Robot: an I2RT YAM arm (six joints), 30 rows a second.
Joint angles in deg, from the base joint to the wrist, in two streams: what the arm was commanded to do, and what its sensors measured. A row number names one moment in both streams.
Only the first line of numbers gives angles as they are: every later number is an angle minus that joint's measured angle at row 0.
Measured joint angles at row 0: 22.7, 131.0, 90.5, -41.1, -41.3, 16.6
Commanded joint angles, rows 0 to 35: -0.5, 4.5, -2.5, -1.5, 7.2, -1.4; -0.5, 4.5, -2.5, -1.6, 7.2, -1.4; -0.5, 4.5, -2.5, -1.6, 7.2, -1.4; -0.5, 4.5, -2.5, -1.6, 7.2, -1.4; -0.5, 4.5, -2.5, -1.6, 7.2, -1.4; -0.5, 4.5, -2.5, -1.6, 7.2, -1.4; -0.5, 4.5, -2.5, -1.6, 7.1, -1.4; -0.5, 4.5, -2.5, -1.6, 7.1, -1.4; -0.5, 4.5, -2.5, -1.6, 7.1, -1.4; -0.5, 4.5, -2.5, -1.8, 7.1, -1.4; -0.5, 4.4, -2.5, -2.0, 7.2, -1.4; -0.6, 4.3, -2.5, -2.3, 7.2, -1.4; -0.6, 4.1, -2.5, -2.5, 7.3, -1.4; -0.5, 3.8, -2.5, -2.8, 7.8, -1.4; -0.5, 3.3, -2.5, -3.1, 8.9, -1.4; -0.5, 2.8, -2.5, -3.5, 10.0, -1.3; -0.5, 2.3, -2.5, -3.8, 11.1, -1.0; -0.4, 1.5, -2.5, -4.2, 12.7, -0.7; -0.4, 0.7, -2.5, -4.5, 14.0, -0.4; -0.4, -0.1, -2.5, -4.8, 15.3, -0.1; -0.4, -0.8, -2.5, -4.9, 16.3, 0.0; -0.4, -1.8, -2.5, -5.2, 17.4, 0.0; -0.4, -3.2, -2.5, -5.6, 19.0, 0.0; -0.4, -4.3, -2.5, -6.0, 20.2, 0.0; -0.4, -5.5, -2.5, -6.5, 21.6, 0.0; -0.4, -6.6, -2.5, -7.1, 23.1, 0.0; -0.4, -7.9, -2.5, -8.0, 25.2, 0.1; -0.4, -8.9, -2.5, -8.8, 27.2, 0.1; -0.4, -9.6, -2.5, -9.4, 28.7, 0.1; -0.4, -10.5, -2.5, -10.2, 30.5, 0.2; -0.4, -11.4, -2.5, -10.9, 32.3, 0.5; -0.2, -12.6, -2.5, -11.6, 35.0, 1.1; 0.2, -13.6, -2.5, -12.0, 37.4, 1.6; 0.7, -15.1, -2.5, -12.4, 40.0, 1.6; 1.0, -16.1, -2.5, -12.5, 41.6, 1.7; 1.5, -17.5, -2.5, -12.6, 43.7, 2.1
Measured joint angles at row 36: 0.2, -11.3, -2.2, -12.3, 32.1, 0.5
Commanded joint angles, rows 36 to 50: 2.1, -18.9, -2.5, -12.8, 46.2, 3.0; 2.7, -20.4, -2.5, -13.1, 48.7, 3.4; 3.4, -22.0, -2.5, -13.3, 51.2, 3.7; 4.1, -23.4, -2.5, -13.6, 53.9, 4.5; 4.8, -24.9, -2.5, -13.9, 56.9, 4.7; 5.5, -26.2, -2.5, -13.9, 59.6, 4.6; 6.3, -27.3, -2.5, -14.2, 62.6, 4.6; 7.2, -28.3, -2.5, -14.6, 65.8, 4.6; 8.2, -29.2, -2.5, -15.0, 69.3, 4.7; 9.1, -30.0, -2.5, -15.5, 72.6, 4.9; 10.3, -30.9, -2.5, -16.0, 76.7, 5.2; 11.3, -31.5, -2.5, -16.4, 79.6, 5.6; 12.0, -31.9, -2.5, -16.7, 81.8, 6.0; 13.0, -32.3, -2.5, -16.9, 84.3, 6.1; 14.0, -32.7, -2.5, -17.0, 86.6, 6.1
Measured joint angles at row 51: 11.3, -30.2, -2.2, -16.7, 71.5, 4.2
